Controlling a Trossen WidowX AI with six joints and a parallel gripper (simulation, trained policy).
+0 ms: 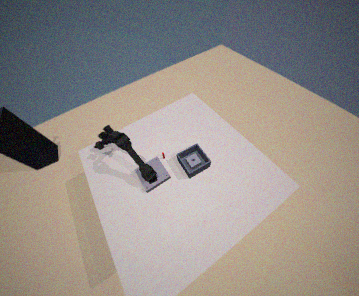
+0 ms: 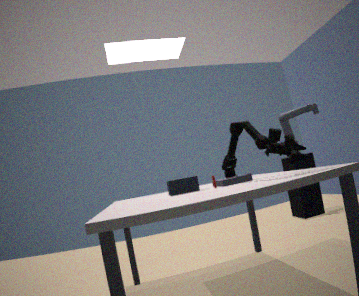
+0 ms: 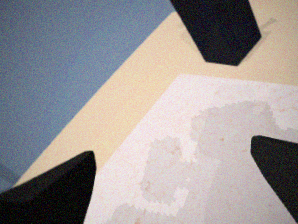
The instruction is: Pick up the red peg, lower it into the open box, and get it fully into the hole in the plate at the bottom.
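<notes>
The red peg lies 450 mm ahead of my gripper tip, 340 mm to the right of it and 60 mm below it. Round my gripper tip: dark box 640 mm ahead, 500 mm to the right, 80 mm below.
</notes>
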